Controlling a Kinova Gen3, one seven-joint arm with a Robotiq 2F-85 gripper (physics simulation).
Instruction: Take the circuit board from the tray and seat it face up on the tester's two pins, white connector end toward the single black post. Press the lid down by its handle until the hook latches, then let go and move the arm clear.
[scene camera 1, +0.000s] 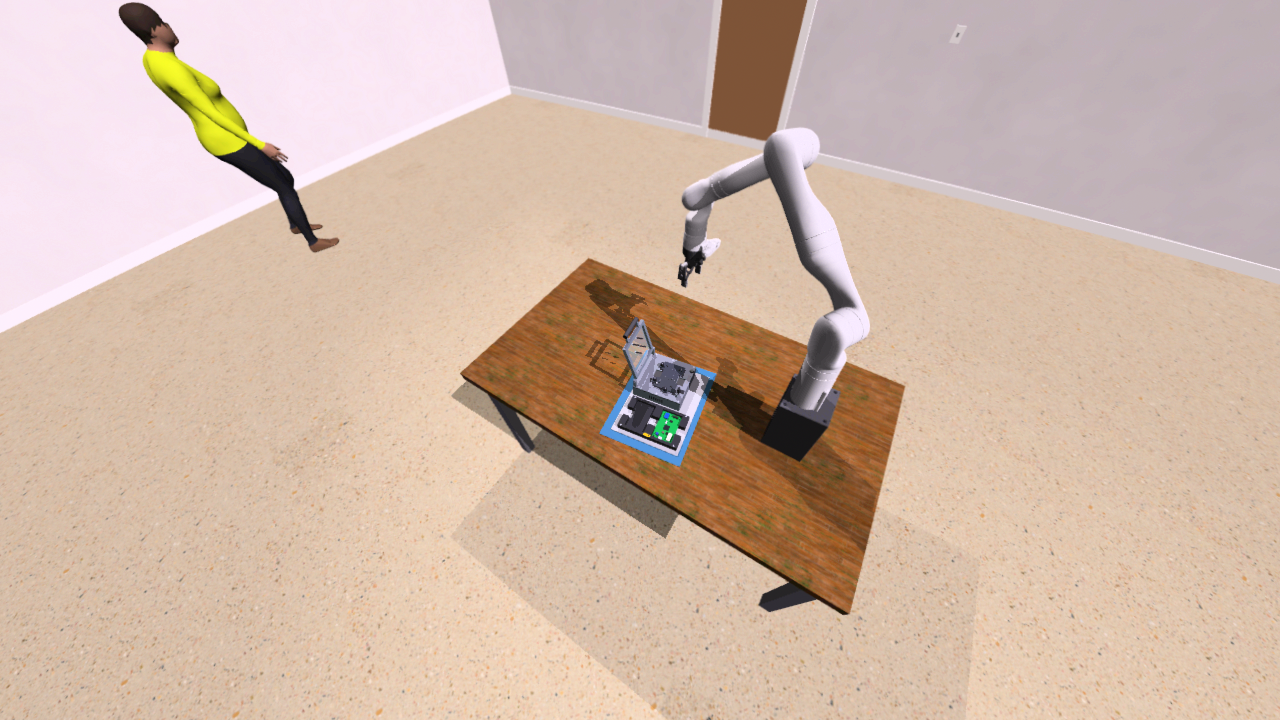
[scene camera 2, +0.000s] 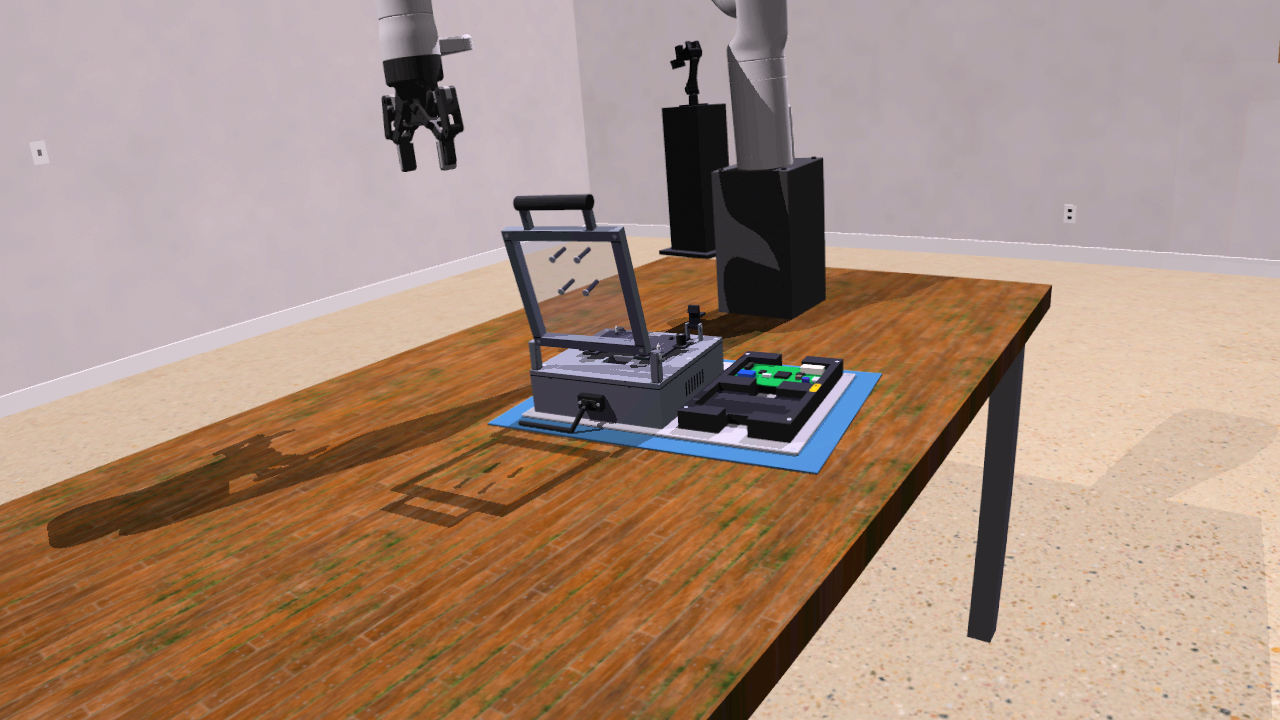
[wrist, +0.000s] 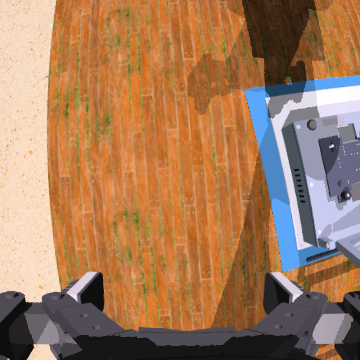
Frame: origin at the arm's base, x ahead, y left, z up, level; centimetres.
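Seen in the pictures: gripper, fingertip midpoint: (scene camera 1: 691, 279) (scene camera 2: 428, 170) (wrist: 183, 291); arm's base, origin of the base link: (scene camera 1: 806, 396) (scene camera 2: 764, 165).
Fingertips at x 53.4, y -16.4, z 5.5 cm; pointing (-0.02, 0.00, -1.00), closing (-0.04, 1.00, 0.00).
Note:
Offsets run from my fingertips to a thing's top centre. "spot": to the spot under its first point. Level surfaces: height alone.
The green circuit board @[dx -20.8, dy +40.3, dz -27.1 cm] (scene camera 1: 667, 426) (scene camera 2: 780, 376) lies in one side of the black tray @[spot: dx -11.5, dy +44.0, dz -28.1 cm] (scene camera 1: 639, 419) (scene camera 2: 778, 426), with a white connector at one end. The grey tester (scene camera 1: 660, 394) (scene camera 2: 597, 402) (wrist: 306, 185) stands beside the tray. Its lid (scene camera 1: 631, 352) (scene camera 2: 636, 291) stands open, tilted back, with the black handle @[dx +3.7, dy +29.3, dz -2.3 cm] (scene camera 2: 554, 202) at its top. A black post @[dx -18.2, dy +29.4, dz -19.2 cm] (scene camera 2: 694, 313) rises at the tester's far side in the scene camera 2 view. My gripper (scene camera 1: 690, 271) (scene camera 2: 426, 161) (wrist: 183, 291) is open and empty, high above the table and well above the lid handle's height. The two pins are too small to tell.
A blue mat @[dz -29.7 cm] (scene camera 1: 680, 457) (scene camera 2: 810, 462) (wrist: 275, 190) lies under tester and tray on the wooden table @[dz -29.9 cm] (scene camera 1: 760, 501) (scene camera 2: 447, 608) (wrist: 150, 150). A black cable @[spot: dx +4.5, dy +25.4, dz -29.3 cm] (scene camera 2: 550, 427) runs from the tester. The arm's black base (scene camera 1: 793, 428) (scene camera 2: 771, 241) stands on the table. A person (scene camera 1: 201, 102) stands far off.

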